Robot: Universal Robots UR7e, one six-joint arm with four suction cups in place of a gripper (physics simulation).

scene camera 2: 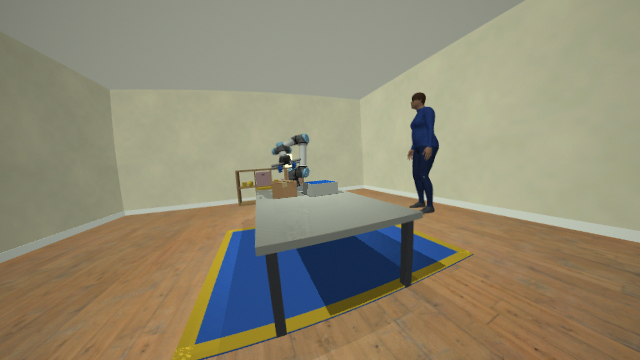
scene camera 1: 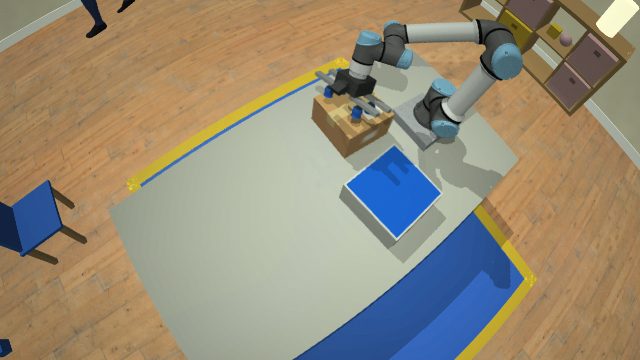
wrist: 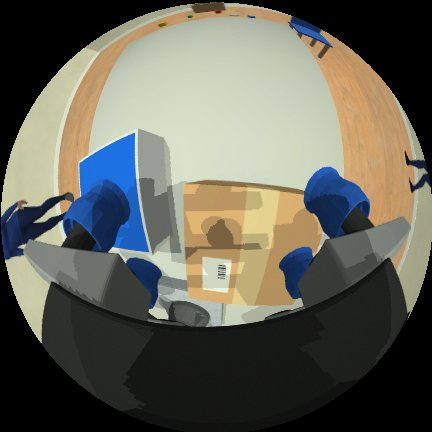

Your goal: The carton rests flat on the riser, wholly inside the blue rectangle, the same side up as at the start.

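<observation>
The brown carton [scene camera 1: 332,129] [scene camera 2: 284,190] [wrist: 225,215] rests flat on the table, beside the riser, with a tape strip and a white barcode label on its top. The grey riser [scene camera 1: 366,216] [scene camera 2: 322,189] [wrist: 150,155] stands apart from it, with the blue rectangle [scene camera 1: 400,200] [scene camera 2: 320,182] [wrist: 112,165] on its top and a thin white border around it. My gripper [scene camera 1: 347,97] [scene camera 2: 286,166] [wrist: 218,240] is open, with its four blue suction cups over the carton. In the second scene view a gap shows between cups and carton. The carton's underside is hidden.
The grey table [scene camera 1: 225,225] [scene camera 2: 325,215] [wrist: 225,100] carries the carton, the riser and my arm's base plate [scene camera 1: 415,122]. A shelf unit [scene camera 1: 570,111] stands behind the arm. A blue chair [scene camera 1: 37,217] and a person in blue [scene camera 2: 424,130] are away from the table.
</observation>
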